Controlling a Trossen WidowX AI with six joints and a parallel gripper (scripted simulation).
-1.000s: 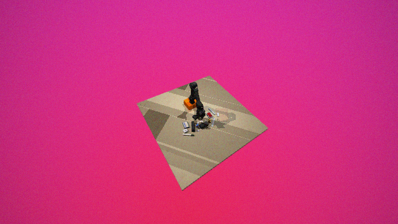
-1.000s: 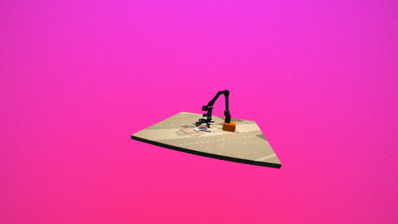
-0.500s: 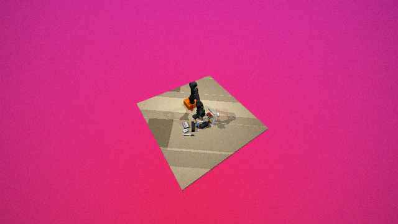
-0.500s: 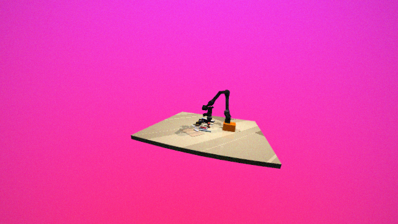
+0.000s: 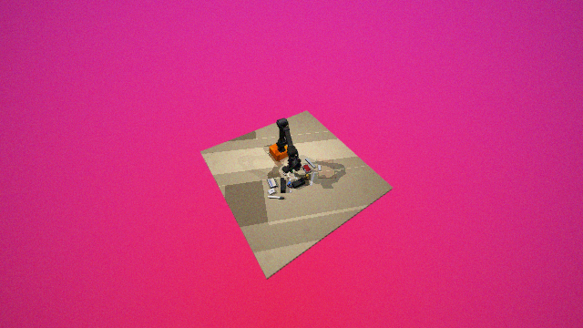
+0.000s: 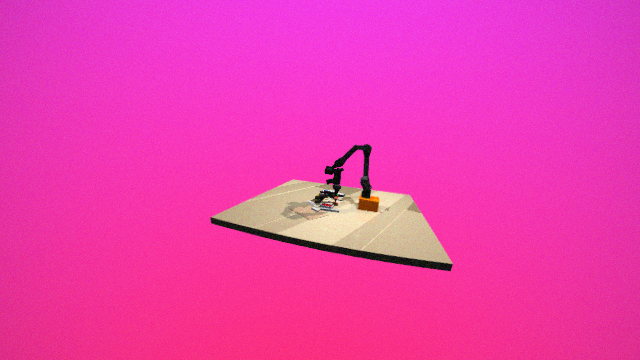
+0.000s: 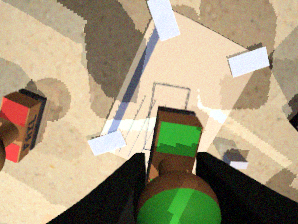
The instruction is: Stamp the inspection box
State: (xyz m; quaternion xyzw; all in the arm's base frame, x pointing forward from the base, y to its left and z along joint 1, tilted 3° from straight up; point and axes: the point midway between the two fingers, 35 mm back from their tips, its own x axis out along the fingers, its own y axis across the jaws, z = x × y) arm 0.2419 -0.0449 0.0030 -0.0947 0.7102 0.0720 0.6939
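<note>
The white card lies 60 mm below my gripper tip and 10 mm ahead of it. The rest, counted from my gripper tip: long dark flat slab 130 mm to the right, 70 mm ahead, 40 mm below; stamp 90 mm to the left, 30 mm below, 20 mm behind; stamp with blue knob 100 mm ahead, 80 mm to the right, 30 mm below.
</note>
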